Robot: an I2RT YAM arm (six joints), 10 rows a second.
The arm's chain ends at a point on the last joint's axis. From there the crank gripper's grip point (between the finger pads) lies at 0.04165 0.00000 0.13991 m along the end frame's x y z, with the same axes.
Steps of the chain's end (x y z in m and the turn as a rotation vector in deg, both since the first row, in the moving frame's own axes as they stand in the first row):
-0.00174, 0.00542, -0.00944, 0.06, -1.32, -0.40
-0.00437, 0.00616, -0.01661, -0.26, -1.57, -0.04
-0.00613, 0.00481, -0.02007, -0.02, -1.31, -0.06
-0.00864, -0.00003, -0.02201, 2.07, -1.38, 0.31
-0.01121, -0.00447, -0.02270, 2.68, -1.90, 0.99
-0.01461, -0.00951, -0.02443, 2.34, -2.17, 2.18
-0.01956, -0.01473, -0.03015, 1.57, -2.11, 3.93
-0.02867, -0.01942, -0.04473, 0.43, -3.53, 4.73
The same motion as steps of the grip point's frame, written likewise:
-0.00498, 0.00499, -0.00852, 0.06, -1.32, -0.40
-0.00822, 0.00677, -0.01552, -0.26, -1.57, -0.04
-0.00934, 0.00482, -0.01915, -0.02, -1.31, -0.06
-0.01201, -0.00489, -0.02113, 2.07, -1.38, 0.31
-0.01582, -0.01036, -0.02153, 2.68, -1.90, 0.99
-0.01986, -0.01377, -0.02304, 2.34, -2.17, 2.18
-0.02470, -0.01590, -0.02873, 1.57, -2.11, 3.93
-0.03745, -0.01740, -0.04242, 0.43, -3.53, 4.73

